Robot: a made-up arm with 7 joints.
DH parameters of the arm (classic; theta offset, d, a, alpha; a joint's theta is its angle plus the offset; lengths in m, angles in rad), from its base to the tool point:
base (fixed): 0 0.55 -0.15 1.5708
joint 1: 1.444 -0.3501 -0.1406 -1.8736
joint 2: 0 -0.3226 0.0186 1.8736
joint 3: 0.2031 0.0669 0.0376 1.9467
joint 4: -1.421 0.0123 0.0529 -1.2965
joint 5: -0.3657 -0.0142 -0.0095 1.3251
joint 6: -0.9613 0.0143 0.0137 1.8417
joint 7: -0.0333 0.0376 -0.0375 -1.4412
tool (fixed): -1.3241 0.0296 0 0
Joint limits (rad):
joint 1: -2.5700..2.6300
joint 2: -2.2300..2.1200
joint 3: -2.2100..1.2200
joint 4: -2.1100..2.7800
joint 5: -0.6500..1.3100
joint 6: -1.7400..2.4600
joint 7: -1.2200..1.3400
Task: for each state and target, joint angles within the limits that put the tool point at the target. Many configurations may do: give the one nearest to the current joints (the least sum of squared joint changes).
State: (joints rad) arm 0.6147 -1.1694 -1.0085 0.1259 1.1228 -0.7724 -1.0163
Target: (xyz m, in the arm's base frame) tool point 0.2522 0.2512 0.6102
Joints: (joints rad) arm 0.6340 -1.0895 -1.2069 0.2462 0.9066 -1.1160 -0.8660
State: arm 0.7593 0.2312 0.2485 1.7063 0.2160 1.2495 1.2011
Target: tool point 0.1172 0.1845 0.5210
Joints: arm 0.2488 -0.2743 -0.0700 1.9458 0.2053 1.1319 1.2633
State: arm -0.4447 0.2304 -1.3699 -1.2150 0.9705 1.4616 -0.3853
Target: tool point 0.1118 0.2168 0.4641
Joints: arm 0.3284 0.3769 -1.5360 -1.0264 1.0918 1.5798 -0.4479
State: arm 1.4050 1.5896 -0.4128 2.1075 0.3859 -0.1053 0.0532
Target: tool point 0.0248 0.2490 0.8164
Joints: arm 1.3025 0.9297 -0.0670 2.0945 -0.2195 -0.1013 0.3557
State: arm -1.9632 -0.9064 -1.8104 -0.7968 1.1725 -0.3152 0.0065
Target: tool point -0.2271 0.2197 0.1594
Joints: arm -1.1853 -0.6438 -1.5187 -0.8068 0.7161 -0.3214 0.3217
